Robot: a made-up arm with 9 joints. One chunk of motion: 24 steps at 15 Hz.
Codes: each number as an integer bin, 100 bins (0 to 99) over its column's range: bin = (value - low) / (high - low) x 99, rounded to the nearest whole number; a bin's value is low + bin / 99 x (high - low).
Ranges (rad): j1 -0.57..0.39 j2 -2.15..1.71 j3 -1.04..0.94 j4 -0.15..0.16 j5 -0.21..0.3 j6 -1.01..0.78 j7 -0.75..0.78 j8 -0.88..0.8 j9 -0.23..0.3
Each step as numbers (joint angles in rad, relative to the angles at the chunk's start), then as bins.
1 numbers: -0.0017 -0.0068 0.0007 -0.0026 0.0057 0.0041 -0.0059 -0.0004 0.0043
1 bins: 59 55 52 47 42 56 48 52 44
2 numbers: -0.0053 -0.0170 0.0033 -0.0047 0.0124 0.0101 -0.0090 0.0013 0.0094
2 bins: 58 55 52 46 43 56 48 52 45
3 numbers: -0.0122 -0.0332 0.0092 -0.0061 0.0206 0.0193 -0.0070 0.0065 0.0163
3 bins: 58 54 52 46 45 57 48 52 46
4 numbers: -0.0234 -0.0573 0.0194 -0.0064 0.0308 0.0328 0.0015 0.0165 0.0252
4 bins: 56 54 53 46 47 58 49 53 48
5 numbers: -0.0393 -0.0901 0.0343 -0.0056 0.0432 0.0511 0.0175 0.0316 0.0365
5 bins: 55 53 54 46 49 59 50 54 50
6 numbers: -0.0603 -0.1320 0.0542 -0.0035 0.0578 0.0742 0.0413 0.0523 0.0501
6 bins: 53 52 55 47 52 60 51 55 52
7 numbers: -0.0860 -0.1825 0.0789 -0.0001 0.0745 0.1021 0.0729 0.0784 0.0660
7 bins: 50 50 56 48 55 62 53 56 55
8 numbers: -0.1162 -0.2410 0.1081 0.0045 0.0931 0.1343 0.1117 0.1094 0.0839
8 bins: 47 49 57 49 59 63 56 58 59
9 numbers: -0.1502 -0.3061 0.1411 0.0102 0.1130 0.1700 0.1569 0.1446 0.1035
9 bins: 43 47 59 51 63 65 59 60 62
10 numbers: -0.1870 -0.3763 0.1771 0.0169 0.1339 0.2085 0.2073 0.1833 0.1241
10 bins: 39 45 61 53 67 67 62 63 66
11 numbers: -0.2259 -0.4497 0.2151 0.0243 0.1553 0.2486 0.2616 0.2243 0.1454
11 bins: 35 44 63 56 71 70 65 65 70
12 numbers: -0.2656 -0.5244 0.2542 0.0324 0.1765 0.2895 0.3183 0.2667 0.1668
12 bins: 31 42 65 58 75 72 69 68 74
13 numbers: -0.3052 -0.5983 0.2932 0.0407 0.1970 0.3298 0.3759 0.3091 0.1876
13 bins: 27 40 67 61 79 74 73 70 78
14 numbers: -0.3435 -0.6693 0.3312 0.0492 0.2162 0.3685 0.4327 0.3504 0.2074
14 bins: 23 38 69 64 83 76 77 73 82
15 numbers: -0.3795 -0.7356 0.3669 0.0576 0.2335 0.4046 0.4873 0.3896 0.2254
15 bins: 20 36 70 66 86 78 80 75 85
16 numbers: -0.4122 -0.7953 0.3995 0.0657 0.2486 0.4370 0.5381 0.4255 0.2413
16 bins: 16 35 72 69 89 80 83 77 88
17 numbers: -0.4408 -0.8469 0.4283 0.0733 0.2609 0.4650 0.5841 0.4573 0.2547
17 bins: 13 33 73 71 91 82 86 79 91
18 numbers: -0.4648 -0.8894 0.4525 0.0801 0.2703 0.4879 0.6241 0.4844 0.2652
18 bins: 11 32 75 73 93 83 89 80 92
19 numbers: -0.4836 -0.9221 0.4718 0.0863 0.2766 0.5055 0.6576 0.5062 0.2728
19 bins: 9 31 76 75 94 84 91 82 94
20 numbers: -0.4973 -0.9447 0.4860 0.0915 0.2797 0.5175 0.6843 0.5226 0.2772
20 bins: 7 31 76 77 95 84 93 83 95
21 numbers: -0.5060 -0.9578 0.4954 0.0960 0.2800 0.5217 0.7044 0.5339 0.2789
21 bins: 7 31 77 79 95 85 94 83 95
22 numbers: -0.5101 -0.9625 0.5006 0.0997 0.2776 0.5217 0.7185 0.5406 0.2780
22 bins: 6 30 77 80 95 85 95 84 95
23 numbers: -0.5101 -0.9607 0.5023 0.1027 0.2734 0.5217 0.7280 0.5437 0.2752
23 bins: 6 31 77 81 94 85 96 84 94
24 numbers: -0.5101 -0.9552 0.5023 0.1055 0.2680 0.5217 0.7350 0.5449 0.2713
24 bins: 6 31 77 82 93 85 96 84 94
